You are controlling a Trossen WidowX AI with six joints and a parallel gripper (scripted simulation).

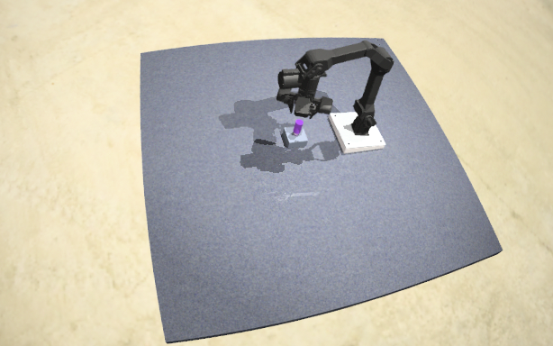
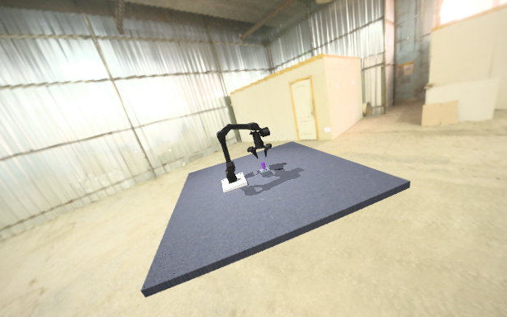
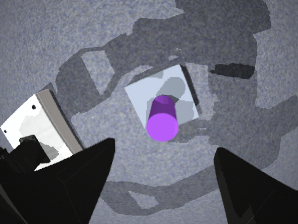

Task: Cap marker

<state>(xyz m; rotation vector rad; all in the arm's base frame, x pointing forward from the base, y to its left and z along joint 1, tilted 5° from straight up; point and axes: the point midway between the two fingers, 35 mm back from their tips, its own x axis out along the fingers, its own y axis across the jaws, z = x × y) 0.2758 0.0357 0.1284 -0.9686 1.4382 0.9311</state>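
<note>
Now: gripper tip 60 mm above the cap. Also, from my gripper tip: holder block 120 mm below.
</note>
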